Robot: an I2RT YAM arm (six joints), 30 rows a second.
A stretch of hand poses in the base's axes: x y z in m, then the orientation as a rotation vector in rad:
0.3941 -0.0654 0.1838 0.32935 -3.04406 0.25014
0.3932 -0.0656 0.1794 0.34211 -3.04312 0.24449
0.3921 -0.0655 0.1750 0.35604 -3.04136 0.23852
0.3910 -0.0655 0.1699 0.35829 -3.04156 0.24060
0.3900 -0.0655 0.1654 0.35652 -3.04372 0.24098
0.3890 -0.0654 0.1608 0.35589 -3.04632 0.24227
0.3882 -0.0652 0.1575 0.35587 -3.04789 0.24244
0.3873 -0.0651 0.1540 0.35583 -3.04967 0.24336
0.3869 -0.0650 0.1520 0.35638 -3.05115 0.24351
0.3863 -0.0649 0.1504 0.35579 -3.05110 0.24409
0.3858 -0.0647 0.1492 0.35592 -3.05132 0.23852
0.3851 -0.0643 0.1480 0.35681 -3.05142 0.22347
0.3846 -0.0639 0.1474 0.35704 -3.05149 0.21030
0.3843 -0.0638 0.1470 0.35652 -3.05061 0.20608
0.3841 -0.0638 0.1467 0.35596 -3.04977 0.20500
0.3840 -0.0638 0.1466 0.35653 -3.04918 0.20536
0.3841 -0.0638 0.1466 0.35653 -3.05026 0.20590
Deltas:
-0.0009 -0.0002 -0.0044 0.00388 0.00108 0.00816
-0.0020 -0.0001 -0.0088 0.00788 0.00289 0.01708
-0.0031 -0.0001 -0.0139 0.00667 0.00225 0.01861
-0.0041 -0.0001 -0.0184 0.00670 0.00018 0.01747
-0.0051 0.0000 -0.0230 0.00626 -0.00252 0.01710
-0.0059 0.0002 -0.0263 0.00640 -0.00409 0.01710
-0.0068 0.0003 -0.0298 0.00609 -0.00597 0.01711
-0.0072 0.0004 -0.0318 0.00624 -0.00748 0.01748
-0.0078 0.0005 -0.0334 0.00584 -0.00748 0.01711
-0.0083 0.0007 -0.0346 0.00942 -0.00689 0.01704
-0.0090 0.0011 -0.0358 0.01902 -0.00490 0.01720
-0.0095 0.0015 -0.0364 0.02741 -0.00317 0.01698
-0.0098 0.0016 -0.0368 0.02995 -0.00170 0.01652
-0.0100 0.0016 -0.0371 0.03050 -0.00070 0.01612
-0.0101 0.0016 -0.0372 0.03020 -0.00020 0.01650
-0.0100 0.0016 -0.0372 0.03001 -0.00133 0.01652

